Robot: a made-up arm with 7 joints.
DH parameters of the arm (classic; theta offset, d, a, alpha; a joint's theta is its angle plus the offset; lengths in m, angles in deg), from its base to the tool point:
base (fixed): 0 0 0 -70
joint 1: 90 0 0 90
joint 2: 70 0 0 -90
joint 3: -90 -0.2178 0.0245 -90
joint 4: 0 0 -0.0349 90
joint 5: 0 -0.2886 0 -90
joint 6: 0 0 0 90
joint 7: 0 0 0 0
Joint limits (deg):
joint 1: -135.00..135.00
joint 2: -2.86..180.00
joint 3: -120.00..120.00
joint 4: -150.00..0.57
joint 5: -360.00..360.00
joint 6: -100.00..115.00
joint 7: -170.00..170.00
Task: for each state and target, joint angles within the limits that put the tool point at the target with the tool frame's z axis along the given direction. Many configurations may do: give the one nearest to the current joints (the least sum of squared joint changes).
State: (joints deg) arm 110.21 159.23 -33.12 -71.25 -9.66 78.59 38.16
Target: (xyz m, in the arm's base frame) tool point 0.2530 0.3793 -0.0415 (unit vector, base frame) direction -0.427 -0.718 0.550
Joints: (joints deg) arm 94.54 180.00 -57.30 -66.11 -55.52 33.40 38.16
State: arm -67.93 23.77 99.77 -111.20 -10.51 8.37 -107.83
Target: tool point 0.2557 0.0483 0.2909 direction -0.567 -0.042 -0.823
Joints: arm -101.98 -1.19 51.01 -94.38 12.52 38.62 -107.83
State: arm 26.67 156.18 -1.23 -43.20 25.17 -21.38 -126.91
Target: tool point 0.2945 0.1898 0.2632 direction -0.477 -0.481 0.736
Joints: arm 13.71 180.00 -34.63 -75.49 1.57 -51.88 -126.91
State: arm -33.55 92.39 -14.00 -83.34 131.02 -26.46 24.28
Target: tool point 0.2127 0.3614 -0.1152 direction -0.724 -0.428 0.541
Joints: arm 0.48 105.61 -43.88 -76.95 129.28 -3.81 24.28
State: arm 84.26 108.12 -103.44 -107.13 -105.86 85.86 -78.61
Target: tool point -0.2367 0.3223 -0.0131 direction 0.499 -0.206 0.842
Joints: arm 72.81 119.96 -81.36 -90.84 -110.29 36.82 -78.61
